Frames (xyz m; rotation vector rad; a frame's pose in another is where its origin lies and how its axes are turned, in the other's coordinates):
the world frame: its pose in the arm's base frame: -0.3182 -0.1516 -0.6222 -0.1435 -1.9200 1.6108
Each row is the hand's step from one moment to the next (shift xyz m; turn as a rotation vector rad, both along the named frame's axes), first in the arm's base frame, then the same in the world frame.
Working: the arm's base frame: its pose in the world frame: 0.0540 -0.6303 -0.3334 0.1435 1.9200 -1.6108

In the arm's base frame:
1: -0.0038 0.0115 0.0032 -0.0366 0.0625 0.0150
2: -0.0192 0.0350 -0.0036 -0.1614 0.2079 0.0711
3: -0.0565 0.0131 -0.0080 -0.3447 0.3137 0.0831
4: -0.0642 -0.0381 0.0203 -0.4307 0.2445 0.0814
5: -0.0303 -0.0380 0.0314 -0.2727 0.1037 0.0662
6: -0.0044 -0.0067 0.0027 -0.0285 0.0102 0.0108
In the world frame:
1: 0.0095 0.0011 -0.0080 0.0637 0.0128 -0.0353
2: 0.0300 0.0178 -0.0197 0.2519 0.0349 -0.0983
3: 0.0482 0.0276 0.0186 0.4518 0.1052 -0.0945
4: 0.0418 -0.0090 0.0645 0.4884 0.1152 0.0092
5: 0.0190 -0.0293 0.0461 0.2915 0.0467 0.0485
6: 0.0015 -0.0028 0.0078 0.0317 0.0011 0.0054

